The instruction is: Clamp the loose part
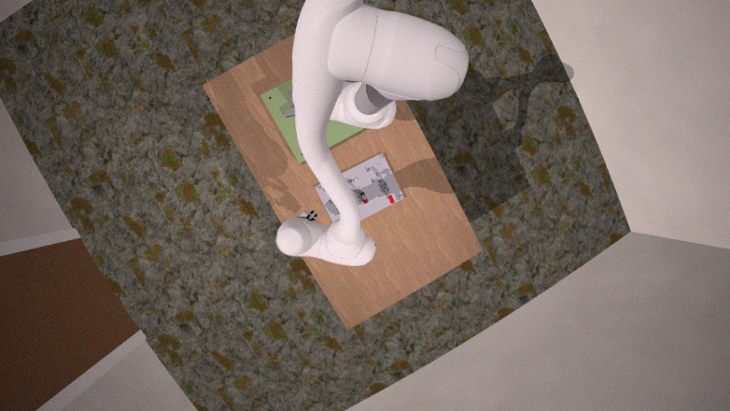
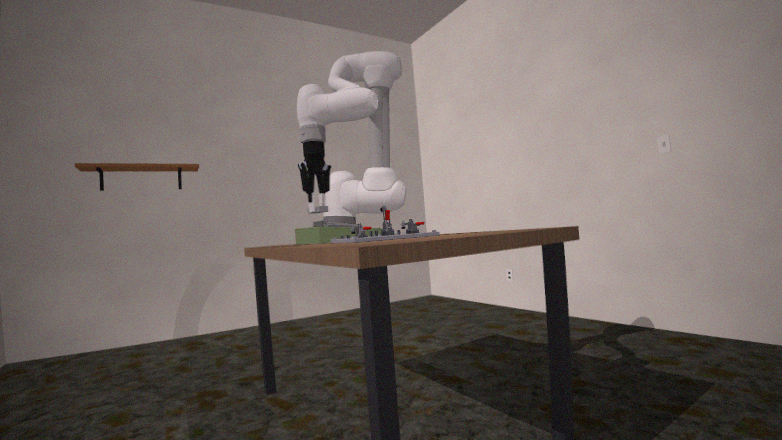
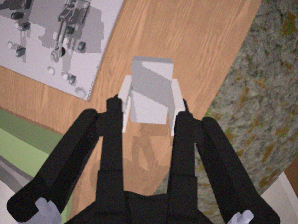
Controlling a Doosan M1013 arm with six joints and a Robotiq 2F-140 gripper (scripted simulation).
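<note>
My hand is 3 cm above the loose part. The rest, counted from my hand: grey fixture plate: 25 cm to the left, 14 cm below, 2 cm behind.
</note>
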